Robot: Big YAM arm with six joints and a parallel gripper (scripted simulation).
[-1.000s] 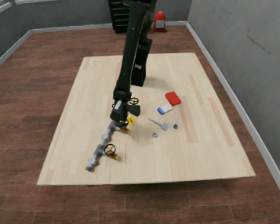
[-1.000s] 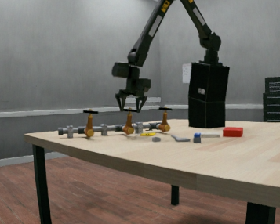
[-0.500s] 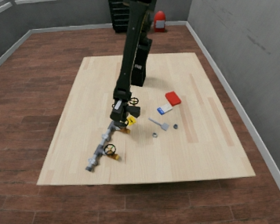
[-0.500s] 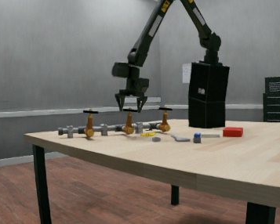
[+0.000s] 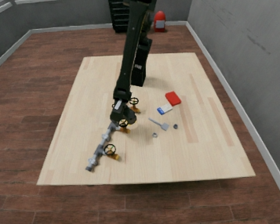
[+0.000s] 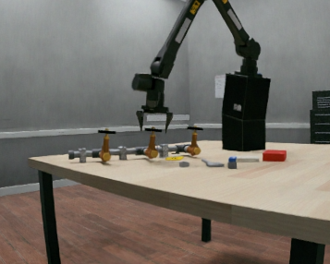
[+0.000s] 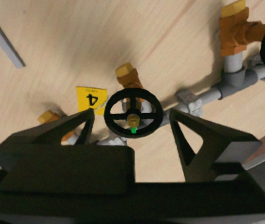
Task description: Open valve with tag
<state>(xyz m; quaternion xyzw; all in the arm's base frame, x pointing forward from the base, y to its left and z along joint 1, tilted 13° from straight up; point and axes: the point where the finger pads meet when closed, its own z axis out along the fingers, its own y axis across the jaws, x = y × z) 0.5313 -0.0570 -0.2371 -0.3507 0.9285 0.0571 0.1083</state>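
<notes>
My gripper is now 120 mm above the yellow tag, 90 mm past it and 30 mm to the right of it. Round my hand: blue-and-white block 300 mm to the left, 180 mm behind, 110 mm below; grey flat tool 250 mm to the left, 110 mm below, 50 mm behind; grey part 360 mm to the left, 110 mm below, 20 mm behind.
</notes>
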